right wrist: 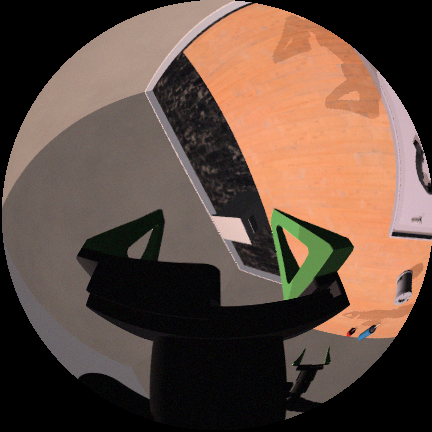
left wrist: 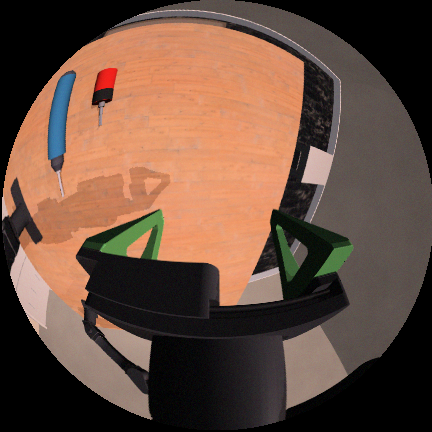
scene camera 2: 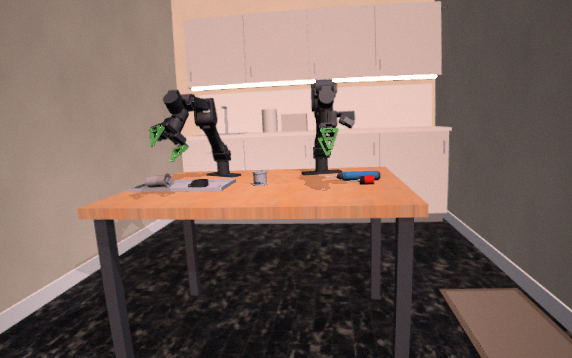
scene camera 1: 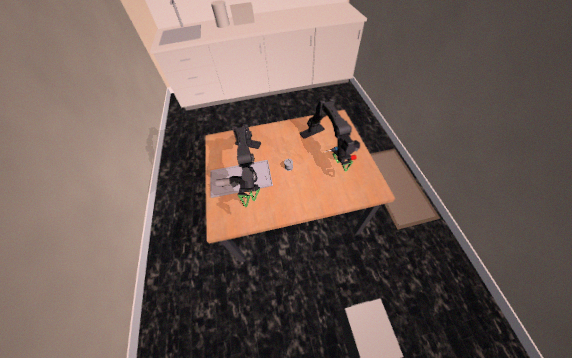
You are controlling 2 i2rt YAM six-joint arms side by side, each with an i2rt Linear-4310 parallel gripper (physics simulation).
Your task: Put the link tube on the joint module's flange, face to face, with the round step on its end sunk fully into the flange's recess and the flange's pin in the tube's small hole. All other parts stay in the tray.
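Seen in the pictures: left gripper, fingertip midpoint: (right wrist: 316, 347) (left wrist: 216, 214) (scene camera 2: 328, 152) (scene camera 1: 342, 167); right gripper, fingertip midpoint: (right wrist: 217, 214) (scene camera 2: 161, 154) (scene camera 1: 250, 203); left arm's base, origin of the base link: (left wrist: 24, 211) (scene camera 2: 321, 173) (scene camera 1: 312, 131); right arm's base, origin of the base link: (left wrist: 89, 308) (scene camera 2: 223, 175) (scene camera 1: 248, 143).
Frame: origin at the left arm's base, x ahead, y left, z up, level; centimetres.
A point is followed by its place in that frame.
The link tube (scene camera 1: 223, 182) @[y -78.6, x 14.4, z 5.3 cm] (scene camera 2: 159, 180) @[y -77.2, x 16.1, z 4.0 cm], a light grey cylinder, lies on its side in the left part of the grey tray (scene camera 1: 266, 167) @[y -47.3, x 14.1, z 0.4 cm] (scene camera 2: 227, 185) @[y -47.5, x 22.0, z 0.7 cm]. The joint module (scene camera 1: 288, 164) @[y -34.3, x 23.6, z 6.2 cm] (scene camera 2: 260, 177) @[y -33.3, x 24.6, z 3.7 cm] (right wrist: 403, 287), a short grey cylinder, stands upright on the table right of the tray; its flange's recess and pin are too small to make out. My right gripper (scene camera 1: 250, 198) @[y -69.6, x 44.8, z 17.5 cm] (scene camera 2: 169, 144) (right wrist: 217, 214) @[y -69.6, x 44.8, z 17.5 cm] is open and empty, high above the tray's front side. My left gripper (scene camera 1: 343, 162) @[y -9.4, x 48.2, z 14.8 cm] (scene camera 2: 328, 141) @[y -9.4, x 48.2, z 14.8 cm] (left wrist: 216, 214) @[y -9.4, x 48.2, z 14.8 cm] is open and empty, above the right part of the table, far from the tube.
A black part (scene camera 2: 198, 183) @[y -59.8, x 21.6, z 2.4 cm] lies in the tray's right half. A blue-handled screwdriver (scene camera 2: 360, 175) @[y 9.6, x 30.1, z 2.5 cm] (left wrist: 61, 117) @[y 8.5, x 29.7, z 2.8 cm] and a red-and-black one (scene camera 2: 367, 180) @[y 9.0, x 39.7, z 1.9 cm] (left wrist: 105, 86) @[y 8.4, x 38.8, z 3.1 cm] lie on the table (scene camera 1: 300, 200) @[y -39.5, x 48.8, z 0.0 cm] (scene camera 2: 300, 200) @[y -22.6, x 58.3, z 0.0 cm] at the right. My right arm's links cover part of the tray in scene camera 1.
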